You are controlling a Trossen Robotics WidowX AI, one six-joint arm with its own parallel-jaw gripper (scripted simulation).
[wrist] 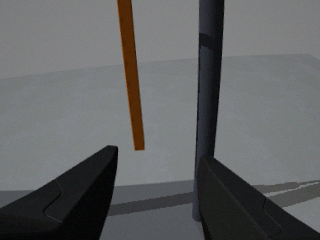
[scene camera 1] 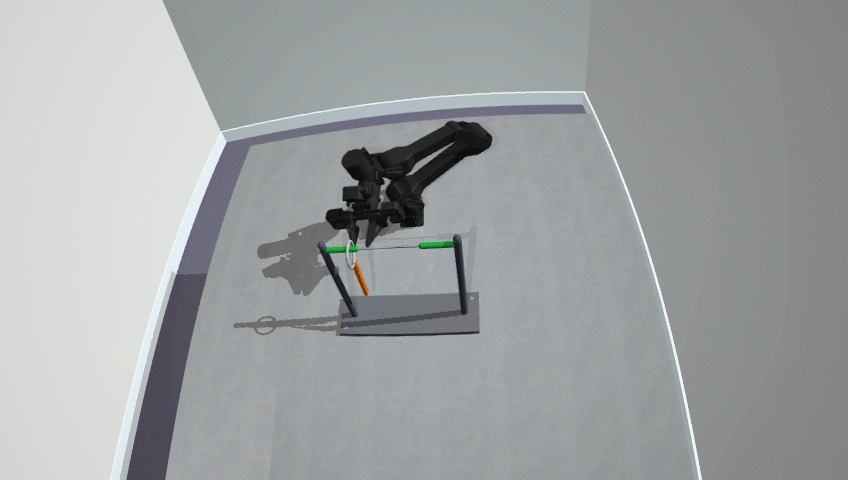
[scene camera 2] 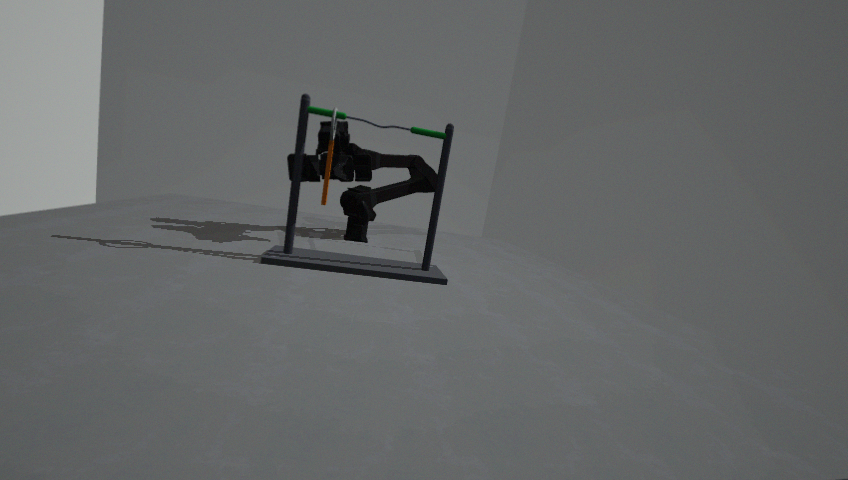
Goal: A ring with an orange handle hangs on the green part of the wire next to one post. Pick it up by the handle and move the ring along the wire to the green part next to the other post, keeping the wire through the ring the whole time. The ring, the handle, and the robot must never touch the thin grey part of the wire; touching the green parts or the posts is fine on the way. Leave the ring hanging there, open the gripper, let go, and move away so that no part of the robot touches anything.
Labels:
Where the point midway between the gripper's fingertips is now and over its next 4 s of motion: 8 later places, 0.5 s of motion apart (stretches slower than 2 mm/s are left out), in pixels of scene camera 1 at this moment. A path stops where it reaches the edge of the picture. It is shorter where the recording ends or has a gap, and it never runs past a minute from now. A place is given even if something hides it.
The gripper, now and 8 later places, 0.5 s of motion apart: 359,247; 370,268; 366,274; 365,280; 363,289; 363,299; 364,305; 363,303; 362,302

